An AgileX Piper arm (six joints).
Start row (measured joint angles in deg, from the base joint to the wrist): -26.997 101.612 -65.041 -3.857 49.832 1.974
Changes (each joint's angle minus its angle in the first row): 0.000 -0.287 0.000 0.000 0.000 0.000; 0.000 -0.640 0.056 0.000 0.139 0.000; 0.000 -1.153 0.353 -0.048 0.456 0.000; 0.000 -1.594 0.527 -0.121 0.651 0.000; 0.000 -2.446 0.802 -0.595 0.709 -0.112; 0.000 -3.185 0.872 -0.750 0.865 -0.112; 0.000 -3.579 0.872 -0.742 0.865 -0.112; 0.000 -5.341 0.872 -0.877 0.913 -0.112; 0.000 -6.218 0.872 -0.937 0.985 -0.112; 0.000 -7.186 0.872 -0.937 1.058 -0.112; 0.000 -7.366 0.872 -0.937 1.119 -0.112; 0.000 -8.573 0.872 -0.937 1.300 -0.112
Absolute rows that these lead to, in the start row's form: -26.997 101.325 -65.041 -3.857 49.832 1.974; -26.997 100.972 -64.985 -3.857 49.971 1.974; -26.997 100.459 -64.688 -3.905 50.288 1.974; -26.997 100.018 -64.514 -3.978 50.483 1.974; -26.997 99.166 -64.239 -4.452 50.541 1.862; -26.997 98.427 -64.169 -4.607 50.697 1.862; -26.997 98.033 -64.169 -4.599 50.697 1.862; -26.997 96.271 -64.169 -4.734 50.745 1.862; -26.997 95.394 -64.169 -4.794 50.817 1.862; -26.997 94.426 -64.169 -4.794 50.890 1.862; -26.997 94.246 -64.169 -4.794 50.951 1.862; -26.997 93.039 -64.169 -4.794 51.132 1.862
